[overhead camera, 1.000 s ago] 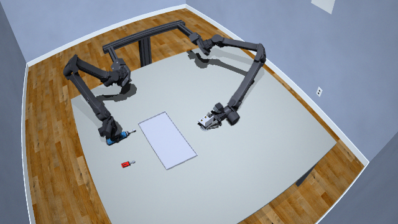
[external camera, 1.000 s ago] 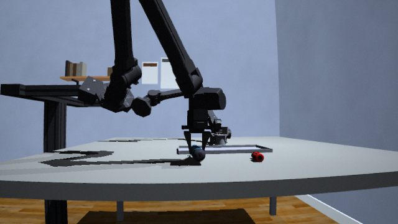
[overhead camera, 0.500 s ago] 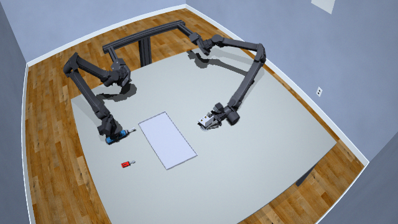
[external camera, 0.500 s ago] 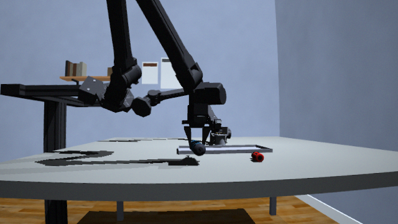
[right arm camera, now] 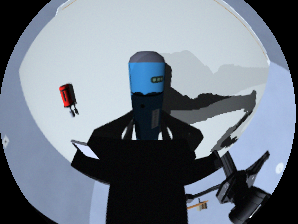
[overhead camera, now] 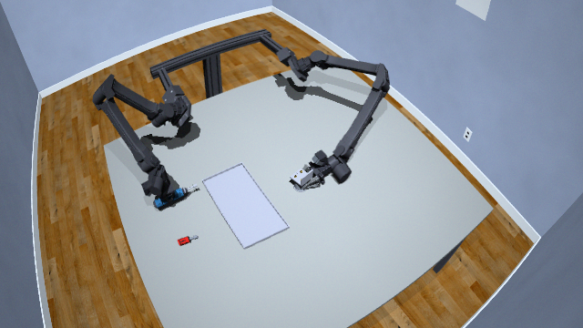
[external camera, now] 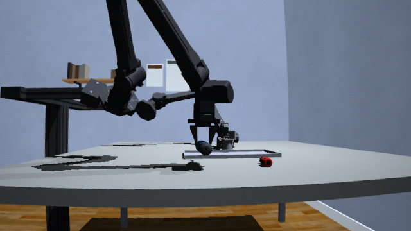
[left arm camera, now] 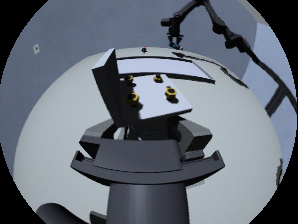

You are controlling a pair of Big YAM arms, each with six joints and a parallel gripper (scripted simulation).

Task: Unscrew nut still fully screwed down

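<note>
The bracket is 50 mm above my left hand. Round my left hand: red tool: 590 mm to the right, 30 mm ahead, 10 mm below.
</note>
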